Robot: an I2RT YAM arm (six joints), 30 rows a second.
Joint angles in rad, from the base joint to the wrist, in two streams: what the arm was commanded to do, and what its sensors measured. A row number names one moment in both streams.
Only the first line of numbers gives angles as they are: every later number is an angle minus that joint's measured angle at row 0.
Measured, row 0: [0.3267, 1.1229, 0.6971, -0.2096, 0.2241, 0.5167]
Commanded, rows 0 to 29: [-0.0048, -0.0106, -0.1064, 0.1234, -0.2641, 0.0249]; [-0.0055, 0.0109, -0.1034, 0.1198, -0.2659, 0.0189]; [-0.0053, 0.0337, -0.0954, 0.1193, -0.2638, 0.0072]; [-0.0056, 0.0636, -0.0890, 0.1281, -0.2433, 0.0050]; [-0.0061, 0.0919, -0.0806, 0.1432, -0.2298, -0.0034]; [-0.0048, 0.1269, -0.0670, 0.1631, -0.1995, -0.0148]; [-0.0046, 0.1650, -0.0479, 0.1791, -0.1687, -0.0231]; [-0.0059, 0.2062, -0.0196, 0.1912, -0.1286, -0.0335]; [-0.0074, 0.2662, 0.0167, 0.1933, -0.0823, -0.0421]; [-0.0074, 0.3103, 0.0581, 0.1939, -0.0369, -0.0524]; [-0.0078, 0.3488, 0.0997, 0.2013, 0.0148, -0.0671]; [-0.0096, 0.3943, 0.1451, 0.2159, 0.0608, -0.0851]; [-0.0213, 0.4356, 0.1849, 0.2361, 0.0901, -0.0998]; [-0.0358, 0.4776, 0.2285, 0.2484, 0.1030, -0.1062]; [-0.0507, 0.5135, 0.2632, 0.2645, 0.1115, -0.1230]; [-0.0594, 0.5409, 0.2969, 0.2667, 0.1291, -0.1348]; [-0.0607, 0.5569, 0.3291, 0.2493, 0.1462, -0.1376]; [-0.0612, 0.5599, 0.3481, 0.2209, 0.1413, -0.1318]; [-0.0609, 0.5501, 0.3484, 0.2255, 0.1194, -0.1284]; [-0.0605, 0.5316, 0.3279, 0.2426, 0.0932, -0.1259]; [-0.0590, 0.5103, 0.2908, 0.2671, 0.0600, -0.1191]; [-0.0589, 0.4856, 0.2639, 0.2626, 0.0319, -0.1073]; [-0.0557, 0.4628, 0.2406, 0.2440, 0.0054, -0.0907]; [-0.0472, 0.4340, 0.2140, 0.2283, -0.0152, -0.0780]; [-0.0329, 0.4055, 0.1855, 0.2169, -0.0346, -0.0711]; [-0.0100, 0.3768, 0.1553, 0.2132, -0.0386, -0.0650]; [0.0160, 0.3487, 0.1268, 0.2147, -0.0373, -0.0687]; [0.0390, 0.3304, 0.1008, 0.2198, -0.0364, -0.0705]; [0.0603, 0.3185, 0.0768, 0.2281, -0.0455, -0.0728]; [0.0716, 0.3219, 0.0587, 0.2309, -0.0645, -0.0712]
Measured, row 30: [-0.0019, 0.3864, 0.1194, 0.2136, -0.0015, -0.0851]
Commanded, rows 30 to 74: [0.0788, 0.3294, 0.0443, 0.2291, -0.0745, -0.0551]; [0.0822, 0.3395, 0.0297, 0.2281, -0.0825, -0.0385]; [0.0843, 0.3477, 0.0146, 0.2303, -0.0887, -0.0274]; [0.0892, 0.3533, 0.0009, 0.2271, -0.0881, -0.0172]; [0.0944, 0.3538, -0.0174, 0.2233, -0.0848, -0.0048]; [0.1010, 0.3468, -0.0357, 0.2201, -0.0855, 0.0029]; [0.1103, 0.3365, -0.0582, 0.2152, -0.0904, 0.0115]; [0.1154, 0.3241, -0.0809, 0.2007, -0.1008, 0.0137]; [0.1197, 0.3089, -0.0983, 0.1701, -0.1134, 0.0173]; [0.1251, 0.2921, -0.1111, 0.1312, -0.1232, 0.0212]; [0.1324, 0.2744, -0.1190, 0.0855, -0.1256, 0.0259]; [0.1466, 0.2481, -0.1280, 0.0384, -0.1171, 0.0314]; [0.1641, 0.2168, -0.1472, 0.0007, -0.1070, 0.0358]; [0.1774, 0.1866, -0.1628, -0.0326, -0.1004, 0.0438]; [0.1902, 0.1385, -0.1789, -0.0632, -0.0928, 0.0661]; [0.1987, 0.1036, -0.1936, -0.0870, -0.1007, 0.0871]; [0.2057, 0.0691, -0.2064, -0.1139, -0.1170, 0.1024]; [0.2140, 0.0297, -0.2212, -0.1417, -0.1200, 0.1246]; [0.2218, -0.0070, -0.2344, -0.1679, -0.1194, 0.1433]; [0.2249, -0.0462, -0.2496, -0.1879, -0.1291, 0.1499]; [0.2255, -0.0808, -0.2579, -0.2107, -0.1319, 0.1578]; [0.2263, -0.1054, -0.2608, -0.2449, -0.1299, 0.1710]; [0.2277, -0.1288, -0.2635, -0.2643, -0.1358, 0.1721]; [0.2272, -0.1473, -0.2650, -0.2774, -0.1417, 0.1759]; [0.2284, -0.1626, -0.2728, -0.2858, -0.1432, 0.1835]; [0.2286, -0.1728, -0.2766, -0.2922, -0.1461, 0.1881]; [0.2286, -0.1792, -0.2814, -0.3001, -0.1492, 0.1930]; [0.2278, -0.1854, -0.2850, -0.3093, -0.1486, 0.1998]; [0.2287, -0.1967, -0.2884, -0.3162, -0.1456, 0.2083]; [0.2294, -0.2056, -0.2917, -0.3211, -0.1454, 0.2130]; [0.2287, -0.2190, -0.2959, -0.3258, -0.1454, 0.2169]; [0.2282, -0.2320, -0.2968, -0.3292, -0.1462, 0.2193]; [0.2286, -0.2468, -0.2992, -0.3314, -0.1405, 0.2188]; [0.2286, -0.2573, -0.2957, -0.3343, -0.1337, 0.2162]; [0.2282, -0.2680, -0.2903, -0.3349, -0.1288, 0.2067]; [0.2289, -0.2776, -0.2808, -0.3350, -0.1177, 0.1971]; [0.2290, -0.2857, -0.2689, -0.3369, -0.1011, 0.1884]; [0.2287, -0.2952, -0.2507, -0.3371, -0.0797, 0.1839]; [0.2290, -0.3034, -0.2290, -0.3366, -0.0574, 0.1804]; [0.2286, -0.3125, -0.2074, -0.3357, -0.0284, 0.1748]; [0.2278, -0.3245, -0.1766, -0.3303, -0.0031, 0.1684]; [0.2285, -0.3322, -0.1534, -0.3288, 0.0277, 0.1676]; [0.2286, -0.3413, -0.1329, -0.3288, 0.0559, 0.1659]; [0.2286, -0.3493, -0.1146, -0.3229, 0.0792, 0.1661]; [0.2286, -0.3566, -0.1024, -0.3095, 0.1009, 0.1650]
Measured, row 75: [0.2148, -0.3105, -0.2105, -0.3559, -0.0274, 0.1820]
